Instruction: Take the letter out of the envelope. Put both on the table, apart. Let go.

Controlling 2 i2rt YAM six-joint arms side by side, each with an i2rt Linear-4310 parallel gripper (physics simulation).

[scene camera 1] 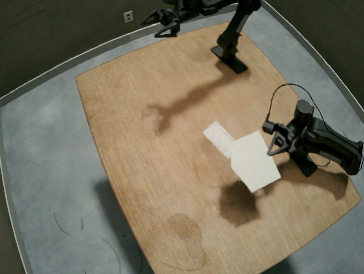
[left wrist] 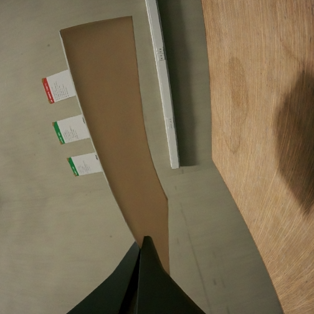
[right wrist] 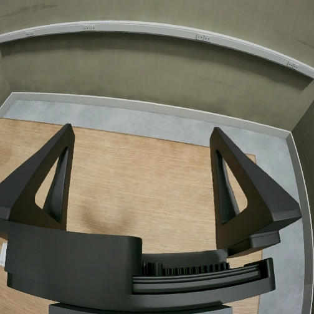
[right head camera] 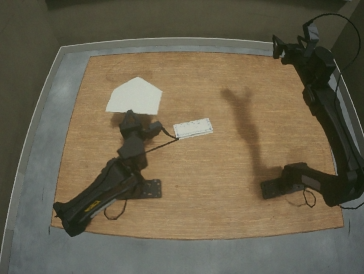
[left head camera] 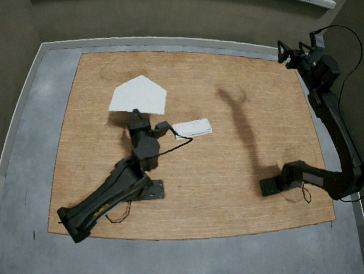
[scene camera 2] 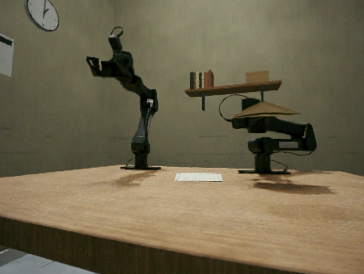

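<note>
The envelope [left head camera: 140,96] [right head camera: 135,96] [scene camera 1: 256,162] [scene camera 2: 267,109] [left wrist: 107,100], a blank five-sided sheet shape, is held roughly flat in the air, casting a shadow. My left gripper [left head camera: 135,111] [right head camera: 130,112] [scene camera 1: 270,152] [left wrist: 145,244] is shut on its edge. The letter [left head camera: 194,128] [right head camera: 194,128] [scene camera 1: 218,137] [scene camera 2: 198,177], white with a printed border, lies flat on the table [left head camera: 225,205] [right head camera: 215,210] [scene camera 1: 125,155], apart from the envelope. My right gripper [left head camera: 291,46] [right head camera: 286,39] [scene camera 1: 149,30] [scene camera 2: 91,66] [right wrist: 141,129] is open and empty, high up.
A wall shelf [scene camera 2: 225,90] with books is behind the arms, and a clock [scene camera 2: 43,14] hangs on the wall. In the left wrist view, tags with red and green edges and a white rail [left wrist: 164,75] show beyond the envelope.
</note>
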